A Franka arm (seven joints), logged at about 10 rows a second.
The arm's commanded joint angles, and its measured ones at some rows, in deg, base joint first. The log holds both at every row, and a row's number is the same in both.
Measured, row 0:
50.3 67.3 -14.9 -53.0 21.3 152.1 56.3
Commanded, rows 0 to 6:
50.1 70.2 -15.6 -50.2 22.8 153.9 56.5
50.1 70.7 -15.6 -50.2 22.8 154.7 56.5
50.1 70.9 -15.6 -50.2 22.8 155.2 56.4
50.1 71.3 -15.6 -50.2 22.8 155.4 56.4
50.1 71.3 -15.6 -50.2 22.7 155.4 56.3
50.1 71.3 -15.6 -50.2 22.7 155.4 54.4
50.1 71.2 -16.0 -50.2 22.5 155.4 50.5
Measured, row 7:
50.1 69.7 -15.1 -52.9 21.4 154.9 54.5
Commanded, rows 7 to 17:
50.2 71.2 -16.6 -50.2 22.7 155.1 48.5
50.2 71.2 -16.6 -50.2 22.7 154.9 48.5
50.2 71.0 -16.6 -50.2 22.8 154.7 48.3
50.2 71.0 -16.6 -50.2 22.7 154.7 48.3
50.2 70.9 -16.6 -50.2 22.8 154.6 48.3
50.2 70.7 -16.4 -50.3 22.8 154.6 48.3
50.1 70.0 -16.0 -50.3 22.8 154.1 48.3
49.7 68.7 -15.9 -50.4 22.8 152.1 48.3
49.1 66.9 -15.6 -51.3 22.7 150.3 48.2
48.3 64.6 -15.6 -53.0 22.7 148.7 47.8
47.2 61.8 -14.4 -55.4 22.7 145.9 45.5
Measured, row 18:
48.7 66.8 -15.9 -51.5 21.5 149.9 48.9
